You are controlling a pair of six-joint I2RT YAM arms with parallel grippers.
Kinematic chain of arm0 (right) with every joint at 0, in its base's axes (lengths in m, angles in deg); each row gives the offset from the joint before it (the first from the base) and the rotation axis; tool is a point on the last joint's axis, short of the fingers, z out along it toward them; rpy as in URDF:
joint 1: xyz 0 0 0.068 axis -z
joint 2: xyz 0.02 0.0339 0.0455 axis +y
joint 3: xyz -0.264 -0.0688 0 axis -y
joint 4: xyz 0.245 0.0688 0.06 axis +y
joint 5: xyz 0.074 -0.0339 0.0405 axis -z
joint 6: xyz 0.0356 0 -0.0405 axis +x
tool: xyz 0 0 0 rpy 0 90 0
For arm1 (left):
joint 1: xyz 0 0 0.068 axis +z
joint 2: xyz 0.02 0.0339 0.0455 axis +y
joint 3: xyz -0.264 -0.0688 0 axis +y
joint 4: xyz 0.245 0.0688 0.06 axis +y
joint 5: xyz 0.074 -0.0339 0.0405 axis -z
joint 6: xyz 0.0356 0 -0.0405 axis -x
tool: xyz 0 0 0 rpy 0 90 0
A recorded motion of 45 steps. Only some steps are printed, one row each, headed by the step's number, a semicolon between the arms.
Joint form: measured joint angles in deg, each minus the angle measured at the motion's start. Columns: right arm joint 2, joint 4, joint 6, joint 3, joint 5, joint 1; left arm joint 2, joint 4, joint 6, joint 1, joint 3, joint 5.
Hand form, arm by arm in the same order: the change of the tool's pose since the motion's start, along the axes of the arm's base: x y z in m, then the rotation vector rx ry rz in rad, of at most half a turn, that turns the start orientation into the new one. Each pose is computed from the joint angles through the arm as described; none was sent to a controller.
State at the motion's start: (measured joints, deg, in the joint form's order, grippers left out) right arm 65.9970 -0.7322 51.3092 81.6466 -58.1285 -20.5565; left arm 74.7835 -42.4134 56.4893 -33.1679 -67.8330 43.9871
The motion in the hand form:
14: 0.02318 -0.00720 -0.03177 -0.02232 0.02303 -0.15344; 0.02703 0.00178 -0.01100 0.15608 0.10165 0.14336
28: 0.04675 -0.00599 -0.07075 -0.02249 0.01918 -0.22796; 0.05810 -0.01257 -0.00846 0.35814 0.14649 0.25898
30: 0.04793 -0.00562 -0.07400 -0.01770 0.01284 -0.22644; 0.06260 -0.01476 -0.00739 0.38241 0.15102 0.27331
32: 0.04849 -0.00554 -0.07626 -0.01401 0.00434 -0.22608; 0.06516 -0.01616 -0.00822 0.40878 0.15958 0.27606
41: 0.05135 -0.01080 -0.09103 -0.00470 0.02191 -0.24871; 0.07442 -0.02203 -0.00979 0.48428 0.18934 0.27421
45: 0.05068 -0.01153 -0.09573 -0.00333 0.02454 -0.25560; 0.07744 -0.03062 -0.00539 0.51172 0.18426 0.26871
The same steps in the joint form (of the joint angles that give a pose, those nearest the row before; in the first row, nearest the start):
14: 0.24 -1.64 -3.76 -6.16 5.33 3.10; 1.94 18.08 -8.85 2.84 -4.35 -2.67
28: 1.94 -10.73 -5.01 -14.29 8.48 4.13; 8.98 40.24 -21.33 3.06 -17.20 -6.86
30: 2.05 -12.35 -4.81 -15.21 8.42 4.13; 10.21 42.90 -22.71 3.06 -19.30 -7.58
32: 2.08 -13.64 -4.79 -15.93 8.37 4.15; 10.97 45.44 -23.85 3.06 -20.63 -7.74
41: 1.66 -17.24 -3.50 -19.69 8.61 5.40; 14.01 53.05 -26.73 2.97 -25.57 -7.96
45: 1.29 -18.12 -3.41 -20.98 8.94 5.49; 16.20 56.54 -28.26 1.99 -29.55 -8.61

